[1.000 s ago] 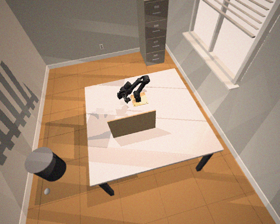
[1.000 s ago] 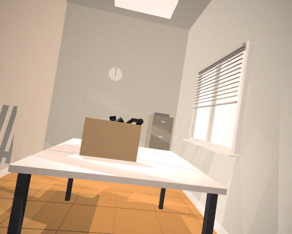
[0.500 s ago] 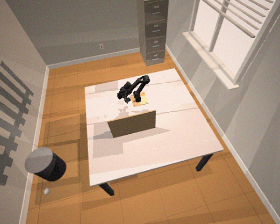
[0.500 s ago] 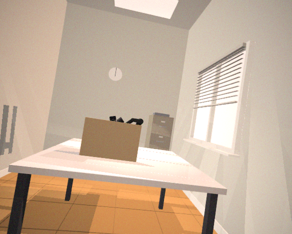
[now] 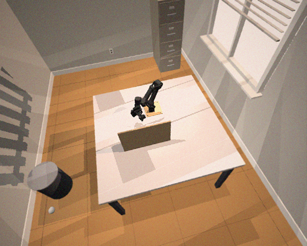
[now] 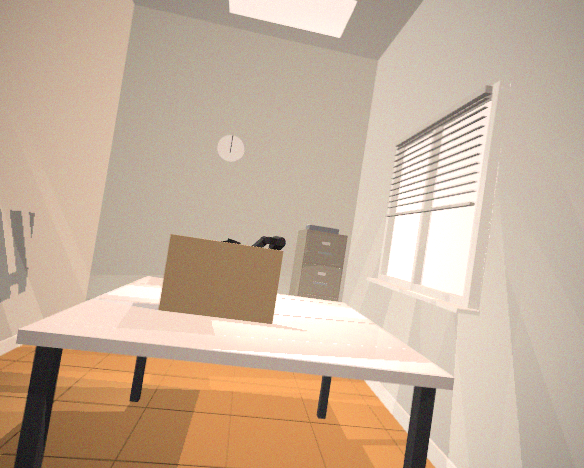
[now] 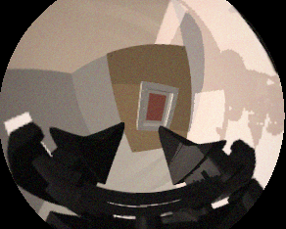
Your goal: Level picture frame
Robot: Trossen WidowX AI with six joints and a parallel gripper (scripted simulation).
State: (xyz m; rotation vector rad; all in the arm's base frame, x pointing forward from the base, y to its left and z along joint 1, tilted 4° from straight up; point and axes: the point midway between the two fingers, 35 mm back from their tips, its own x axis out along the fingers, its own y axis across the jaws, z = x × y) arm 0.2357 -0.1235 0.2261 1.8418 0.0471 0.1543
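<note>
The picture frame lies 14 cm ahead of my gripper tip, 3 cm to the left of it and 5 cm below it. Round my gripper tip: wall board (15 cm ahead, 2 cm to the left, 6 cm below).
</note>
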